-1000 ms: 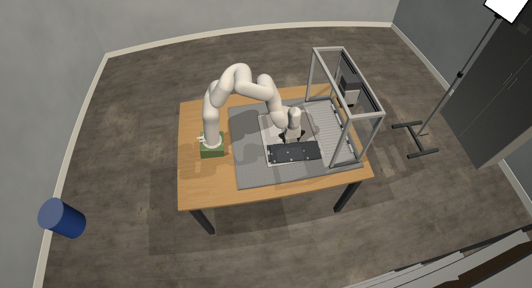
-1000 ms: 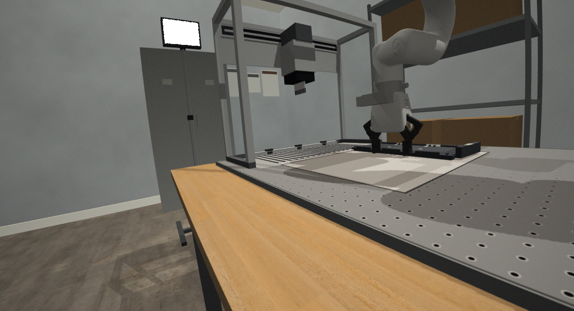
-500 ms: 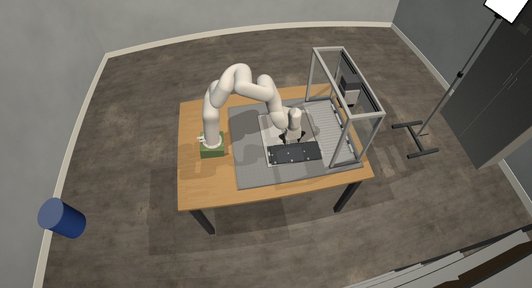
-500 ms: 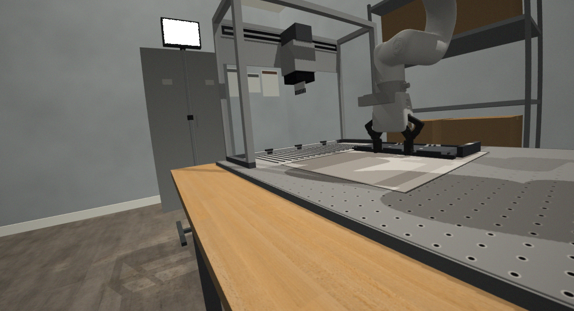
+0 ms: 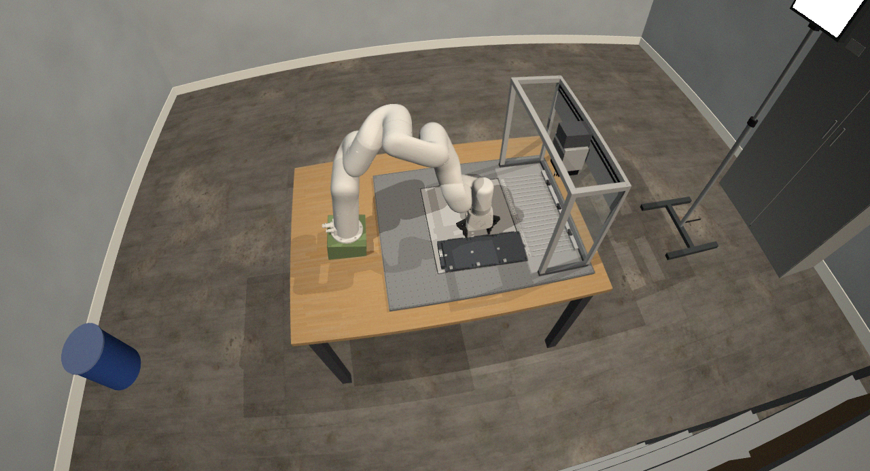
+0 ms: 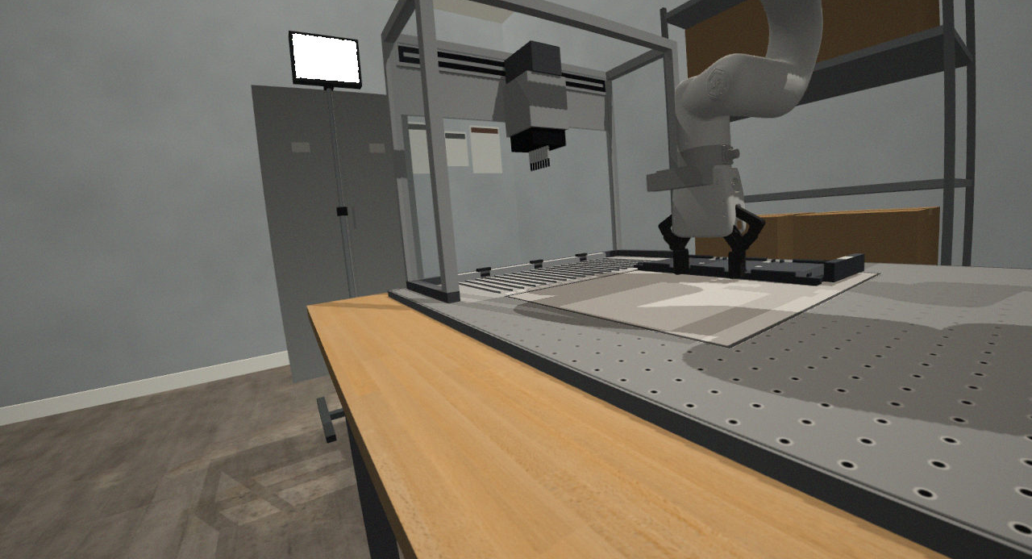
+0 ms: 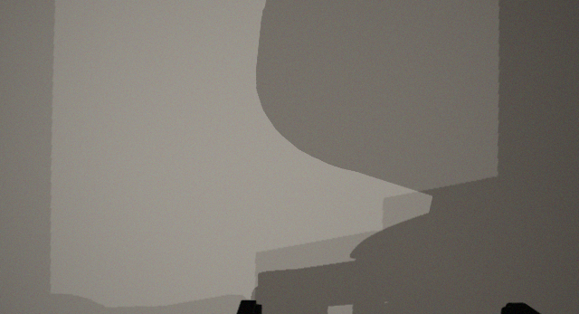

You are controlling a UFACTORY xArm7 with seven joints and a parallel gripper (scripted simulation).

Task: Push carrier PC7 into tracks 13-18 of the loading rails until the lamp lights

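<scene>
Right now my hand is 90 mm to the left of the carrier PC7. Round my hand: dark pipetting head (340 mm ahead, 40 mm to the left, 330 mm above).
</scene>
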